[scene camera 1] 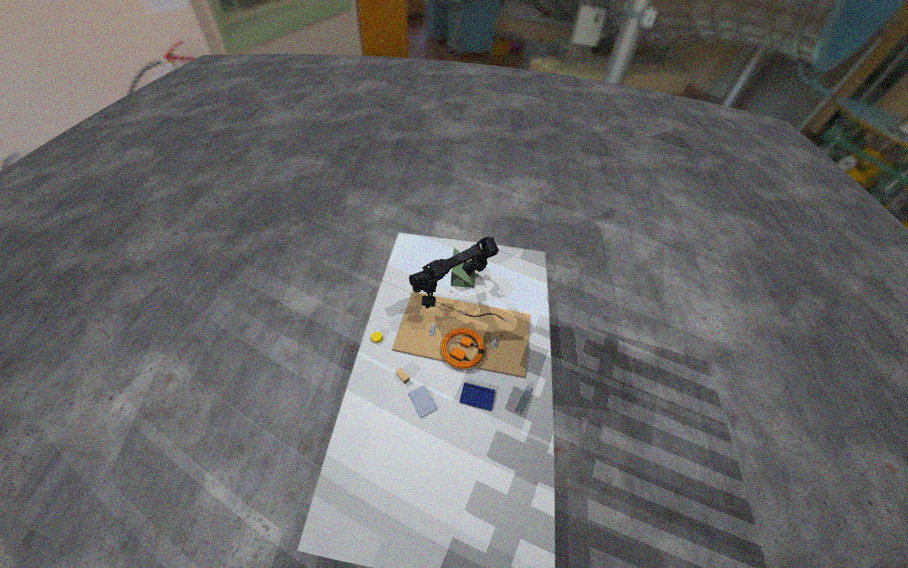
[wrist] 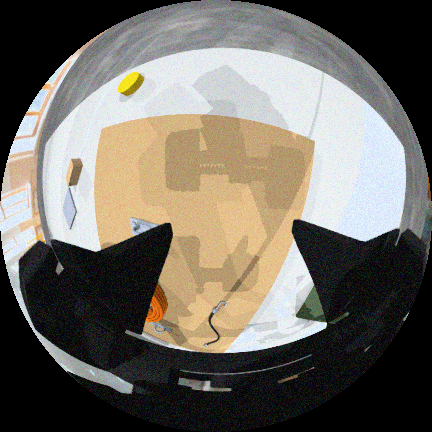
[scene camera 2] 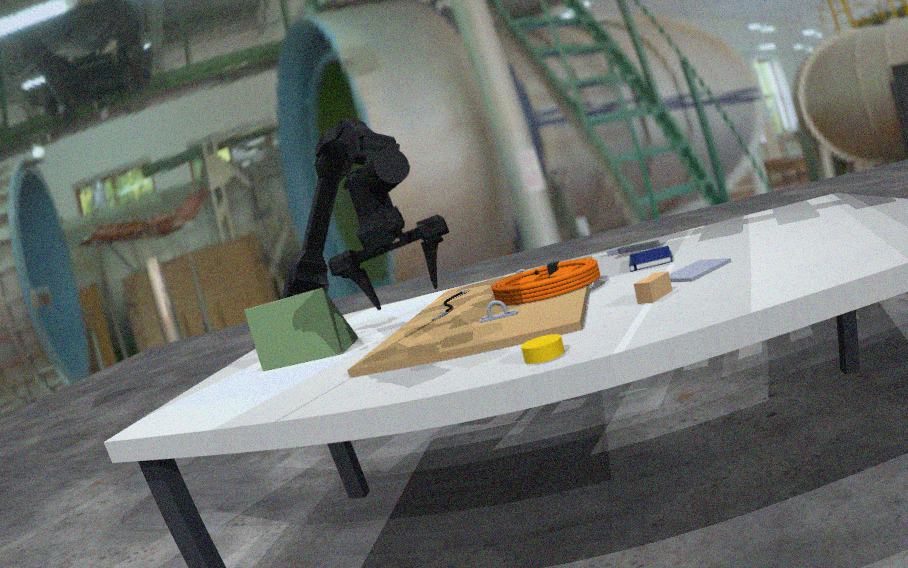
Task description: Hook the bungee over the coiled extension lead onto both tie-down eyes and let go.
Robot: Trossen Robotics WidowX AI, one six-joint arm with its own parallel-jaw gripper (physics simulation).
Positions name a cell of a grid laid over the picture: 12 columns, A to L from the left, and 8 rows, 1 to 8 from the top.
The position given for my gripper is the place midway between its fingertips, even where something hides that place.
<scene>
An orange coiled extension lead (scene camera 2: H4) sits on a tan board (scene camera 2: G5). A yellow disc (scene camera 2: H5) rests on the table. Further things: my gripper (scene camera 2: F5).
The orange coiled extension lead shows as well in scene camera 1 (scene camera 1: G5). My gripper shows as well in the wrist view (wrist: G5).
</scene>
